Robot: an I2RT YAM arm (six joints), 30 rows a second.
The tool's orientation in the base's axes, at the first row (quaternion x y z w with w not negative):
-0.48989, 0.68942, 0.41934, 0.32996
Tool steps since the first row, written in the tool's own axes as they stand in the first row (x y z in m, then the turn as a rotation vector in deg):
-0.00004, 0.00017, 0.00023, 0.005, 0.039, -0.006
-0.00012, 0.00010, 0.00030, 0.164, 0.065, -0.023
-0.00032, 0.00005, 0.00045, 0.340, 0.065, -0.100
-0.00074, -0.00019, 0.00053, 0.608, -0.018, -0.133
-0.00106, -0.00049, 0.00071, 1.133, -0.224, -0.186
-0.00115, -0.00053, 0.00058, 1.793, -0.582, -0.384
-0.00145, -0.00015, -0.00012, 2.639, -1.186, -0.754
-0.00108, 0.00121, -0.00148, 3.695, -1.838, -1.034
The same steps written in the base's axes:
-0.00014, 0.00025, -0.00002, -0.039, -0.001, 0.008
-0.00005, 0.00034, 0.00000, -0.112, -0.075, -0.116
0.00007, 0.00054, 0.00010, -0.169, -0.215, -0.235
0.00043, 0.00074, 0.00036, -0.173, -0.365, -0.474
0.00082, 0.00098, 0.00049, -0.137, -0.657, -0.958
0.00088, 0.00089, 0.00061, -0.005, -1.159, -1.535
0.00058, 0.00044, 0.00127, 0.298, -1.932, -2.263
-0.00089, -0.00070, 0.00188, 0.588, -2.715, -3.222

